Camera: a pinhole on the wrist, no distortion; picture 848 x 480 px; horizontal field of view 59.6 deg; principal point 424.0 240.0 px. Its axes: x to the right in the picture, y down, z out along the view. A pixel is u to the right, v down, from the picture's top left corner.
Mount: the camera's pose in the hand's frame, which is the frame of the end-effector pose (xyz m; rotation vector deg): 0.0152 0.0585 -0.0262 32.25 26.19 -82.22
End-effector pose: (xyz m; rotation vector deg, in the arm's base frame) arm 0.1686 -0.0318 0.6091 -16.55 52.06 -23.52
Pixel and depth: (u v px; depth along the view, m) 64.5 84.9 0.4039
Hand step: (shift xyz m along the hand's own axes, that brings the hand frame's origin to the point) -0.1028 -0.0384 0.4044
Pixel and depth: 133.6 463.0 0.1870
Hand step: 0.0572 0.0044 0.1709
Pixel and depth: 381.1 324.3 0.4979
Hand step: 0.0491 -0.2213 0.3891
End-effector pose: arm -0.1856 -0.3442 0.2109 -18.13 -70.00 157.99
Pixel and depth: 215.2 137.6 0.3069
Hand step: -0.0471 -0.0633 0.2649
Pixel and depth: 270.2 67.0 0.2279
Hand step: -0.0512 -0.0464 0.1778
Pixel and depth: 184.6 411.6 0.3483
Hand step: 0.0715 -0.0624 0.3241
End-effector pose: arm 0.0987 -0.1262 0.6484 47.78 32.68 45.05
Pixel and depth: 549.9 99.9 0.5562
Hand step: -0.1032 -0.3620 0.3460
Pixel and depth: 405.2 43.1 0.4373
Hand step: -0.1190 -0.2062 0.3155
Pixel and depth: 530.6 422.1 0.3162
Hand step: 0.0841 -0.1676 0.2024
